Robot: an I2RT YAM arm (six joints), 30 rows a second.
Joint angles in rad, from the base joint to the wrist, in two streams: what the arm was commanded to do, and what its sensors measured. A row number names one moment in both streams.
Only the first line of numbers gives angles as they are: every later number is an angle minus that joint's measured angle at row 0.
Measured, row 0: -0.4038 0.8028 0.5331 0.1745 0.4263 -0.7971
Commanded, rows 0 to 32: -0.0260 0.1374 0.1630 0.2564 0.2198 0.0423; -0.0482 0.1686 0.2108 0.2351 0.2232 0.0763; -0.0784 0.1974 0.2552 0.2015 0.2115 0.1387; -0.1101 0.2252 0.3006 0.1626 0.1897 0.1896; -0.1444 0.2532 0.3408 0.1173 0.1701 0.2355; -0.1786 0.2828 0.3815 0.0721 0.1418 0.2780; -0.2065 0.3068 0.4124 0.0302 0.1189 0.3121; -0.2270 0.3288 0.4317 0.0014 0.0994 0.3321; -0.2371 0.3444 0.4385 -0.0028 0.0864 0.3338; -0.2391 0.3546 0.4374 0.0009 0.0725 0.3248; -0.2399 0.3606 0.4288 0.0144 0.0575 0.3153; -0.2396 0.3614 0.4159 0.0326 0.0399 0.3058; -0.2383 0.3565 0.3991 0.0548 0.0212 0.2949; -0.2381 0.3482 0.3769 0.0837 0.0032 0.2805; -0.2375 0.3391 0.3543 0.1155 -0.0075 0.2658; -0.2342 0.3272 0.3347 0.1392 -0.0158 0.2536; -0.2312 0.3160 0.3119 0.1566 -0.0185 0.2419; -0.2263 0.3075 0.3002 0.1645 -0.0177 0.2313; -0.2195 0.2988 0.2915 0.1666 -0.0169 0.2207; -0.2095 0.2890 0.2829 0.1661 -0.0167 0.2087; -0.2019 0.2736 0.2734 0.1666 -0.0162 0.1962; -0.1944 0.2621 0.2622 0.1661 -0.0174 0.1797; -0.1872 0.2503 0.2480 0.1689 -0.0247 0.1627; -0.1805 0.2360 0.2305 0.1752 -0.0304 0.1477; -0.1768 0.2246 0.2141 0.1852 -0.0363 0.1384; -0.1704 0.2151 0.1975 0.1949 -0.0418 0.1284; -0.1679 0.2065 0.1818 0.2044 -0.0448 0.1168; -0.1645 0.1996 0.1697 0.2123 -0.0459 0.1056; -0.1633 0.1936 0.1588 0.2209 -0.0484 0.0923; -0.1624 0.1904 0.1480 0.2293 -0.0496 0.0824; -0.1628 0.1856 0.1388 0.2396 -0.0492 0.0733; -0.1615 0.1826 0.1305 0.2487 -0.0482 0.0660; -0.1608 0.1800 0.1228 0.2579 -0.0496 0.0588
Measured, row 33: -0.1663 0.1988 0.1537 0.1786 -0.0359 0.1114
